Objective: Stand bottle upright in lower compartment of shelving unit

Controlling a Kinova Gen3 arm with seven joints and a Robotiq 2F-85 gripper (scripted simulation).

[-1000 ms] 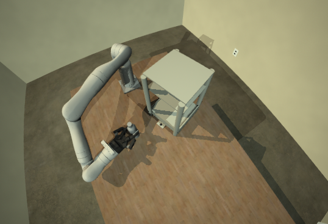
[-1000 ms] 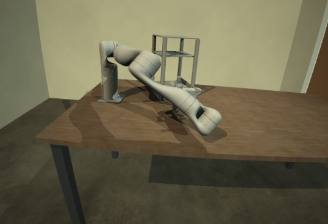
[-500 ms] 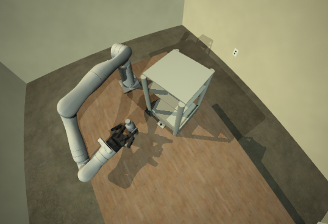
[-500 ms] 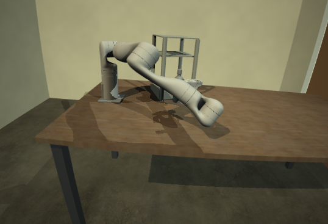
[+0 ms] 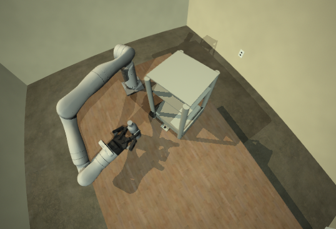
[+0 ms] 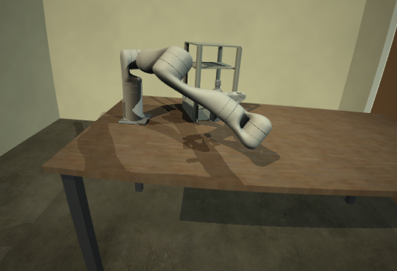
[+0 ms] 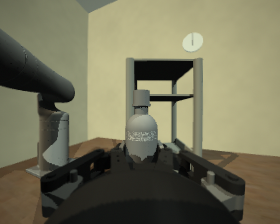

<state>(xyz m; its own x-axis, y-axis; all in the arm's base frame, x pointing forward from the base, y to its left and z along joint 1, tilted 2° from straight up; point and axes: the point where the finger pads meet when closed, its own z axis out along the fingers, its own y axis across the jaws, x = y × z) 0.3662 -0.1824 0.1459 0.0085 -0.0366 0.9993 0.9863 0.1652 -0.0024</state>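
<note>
Right now the shelving unit is 2 cm ahead of my hand, 28 cm to the left of it and 3 cm above it. From my hand the other things lie so: grey bottle (2 cm above).
</note>
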